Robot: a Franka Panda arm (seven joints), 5 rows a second.
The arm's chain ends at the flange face. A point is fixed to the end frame.
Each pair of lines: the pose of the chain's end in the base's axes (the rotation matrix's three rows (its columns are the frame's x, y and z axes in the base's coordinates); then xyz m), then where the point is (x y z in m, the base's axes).
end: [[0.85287, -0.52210, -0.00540], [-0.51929, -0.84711, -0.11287], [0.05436, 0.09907, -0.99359]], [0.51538, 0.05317, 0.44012]
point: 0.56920 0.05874 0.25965
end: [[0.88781, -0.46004, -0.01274], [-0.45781, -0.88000, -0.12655], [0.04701, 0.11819, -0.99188]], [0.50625, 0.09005, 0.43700]
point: 0.55678 0.09689 0.25562
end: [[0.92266, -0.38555, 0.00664], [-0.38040, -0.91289, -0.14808], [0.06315, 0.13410, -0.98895]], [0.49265, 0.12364, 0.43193]
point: 0.54401 0.13088 0.25080
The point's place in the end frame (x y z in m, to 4 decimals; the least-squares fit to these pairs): 0.0332 -0.0507 0.1784
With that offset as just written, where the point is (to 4 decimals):
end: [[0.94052, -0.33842, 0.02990], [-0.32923, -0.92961, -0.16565], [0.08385, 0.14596, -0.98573]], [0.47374, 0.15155, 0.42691]
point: 0.5275 0.1582 0.2464
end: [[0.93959, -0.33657, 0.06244], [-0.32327, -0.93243, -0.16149], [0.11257, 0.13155, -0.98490]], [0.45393, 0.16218, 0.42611]
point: 0.5133 0.1699 0.2475
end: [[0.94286, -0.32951, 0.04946], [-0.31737, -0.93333, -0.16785], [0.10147, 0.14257, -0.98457]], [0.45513, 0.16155, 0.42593]
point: 0.5120 0.1684 0.2464
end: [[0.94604, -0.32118, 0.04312], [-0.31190, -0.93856, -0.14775], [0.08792, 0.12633, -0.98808]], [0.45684, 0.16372, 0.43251]
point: 0.5122 0.1746 0.2528
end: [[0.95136, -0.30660, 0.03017], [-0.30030, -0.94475, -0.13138], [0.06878, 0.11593, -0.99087]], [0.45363, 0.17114, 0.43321]
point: 0.5061 0.1856 0.2528
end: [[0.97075, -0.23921, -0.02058], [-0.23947, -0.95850, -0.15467], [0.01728, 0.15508, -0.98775]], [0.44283, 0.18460, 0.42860]
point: 0.4835 0.1977 0.2451
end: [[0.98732, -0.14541, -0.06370], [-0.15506, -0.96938, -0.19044], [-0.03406, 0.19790, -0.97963]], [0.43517, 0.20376, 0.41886]
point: 0.4640 0.2138 0.2329
